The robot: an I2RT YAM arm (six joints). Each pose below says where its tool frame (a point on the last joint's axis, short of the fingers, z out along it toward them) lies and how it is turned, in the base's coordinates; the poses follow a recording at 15 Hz.
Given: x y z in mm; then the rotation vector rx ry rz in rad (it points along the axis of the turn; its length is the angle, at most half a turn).
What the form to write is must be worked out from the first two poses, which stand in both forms.
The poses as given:
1: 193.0 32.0 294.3 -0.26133 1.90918 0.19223
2: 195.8 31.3 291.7 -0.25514 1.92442 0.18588
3: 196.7 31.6 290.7 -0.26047 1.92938 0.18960
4: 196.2 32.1 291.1 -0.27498 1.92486 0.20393
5: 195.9 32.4 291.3 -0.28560 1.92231 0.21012
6: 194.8 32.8 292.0 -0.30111 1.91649 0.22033
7: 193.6 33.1 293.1 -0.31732 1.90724 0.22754
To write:
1: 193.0 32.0 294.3 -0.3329 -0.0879 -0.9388 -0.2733 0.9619 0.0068
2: 195.8 31.3 291.7 -0.3469 -0.0884 -0.9337 -0.2655 0.9641 0.0074
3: 196.7 31.6 290.7 -0.3514 -0.0909 -0.9318 -0.2705 0.9627 0.0081
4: 196.2 32.1 291.1 -0.3477 -0.0937 -0.9329 -0.2871 0.9578 0.0108
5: 195.9 32.4 291.3 -0.3452 -0.0978 -0.9334 -0.2972 0.9548 0.0098
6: 194.8 32.8 292.0 -0.3398 -0.1030 -0.9348 -0.3125 0.9499 0.0089
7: 193.6 33.1 293.1 -0.3309 -0.1096 -0.9373 -0.3270 0.9450 0.0049
